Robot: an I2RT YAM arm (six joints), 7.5 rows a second.
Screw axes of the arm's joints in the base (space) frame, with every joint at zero. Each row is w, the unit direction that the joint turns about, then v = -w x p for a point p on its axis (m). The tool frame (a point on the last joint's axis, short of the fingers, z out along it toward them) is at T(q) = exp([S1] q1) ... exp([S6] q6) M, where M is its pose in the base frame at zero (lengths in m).
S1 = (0, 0, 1, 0.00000, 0.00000, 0.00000)
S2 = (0, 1, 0, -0.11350, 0.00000, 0.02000)
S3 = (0, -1, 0, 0.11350, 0.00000, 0.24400)
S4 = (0, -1, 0, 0.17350, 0.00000, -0.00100)
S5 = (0, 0, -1, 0.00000, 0.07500, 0.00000)
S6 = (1, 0, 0, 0.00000, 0.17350, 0.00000)
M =
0 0 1 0.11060
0 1 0 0.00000
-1 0 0 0.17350
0 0 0 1
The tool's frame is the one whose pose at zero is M.
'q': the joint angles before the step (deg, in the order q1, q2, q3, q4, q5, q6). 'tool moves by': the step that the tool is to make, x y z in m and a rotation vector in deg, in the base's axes. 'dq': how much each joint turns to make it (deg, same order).
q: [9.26 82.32 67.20 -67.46 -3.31 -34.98]
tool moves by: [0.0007 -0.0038 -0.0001 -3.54 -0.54 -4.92]
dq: [-0.29 -0.01 -0.02 0.07 4.15 4.12]
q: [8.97 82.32 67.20 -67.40 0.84 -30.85]
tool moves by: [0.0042 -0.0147 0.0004 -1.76 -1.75 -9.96]
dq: [-3.02 0.00 0.00 1.24 2.93 6.60]
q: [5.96 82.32 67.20 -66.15 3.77 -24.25]
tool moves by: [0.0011 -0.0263 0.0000 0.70 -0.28 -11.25]
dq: [-5.93 0.01 0.01 -0.04 0.13 5.37]
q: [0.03 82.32 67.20 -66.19 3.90 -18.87]
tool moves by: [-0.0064 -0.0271 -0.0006 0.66 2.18 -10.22]
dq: [-6.26 0.01 0.01 -2.49 -0.02 4.01]
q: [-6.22 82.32 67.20 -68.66 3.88 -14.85]
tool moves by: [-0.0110 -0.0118 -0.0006 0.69 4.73 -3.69]
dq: [-3.09 0.00 0.00 -4.82 0.00 0.60]
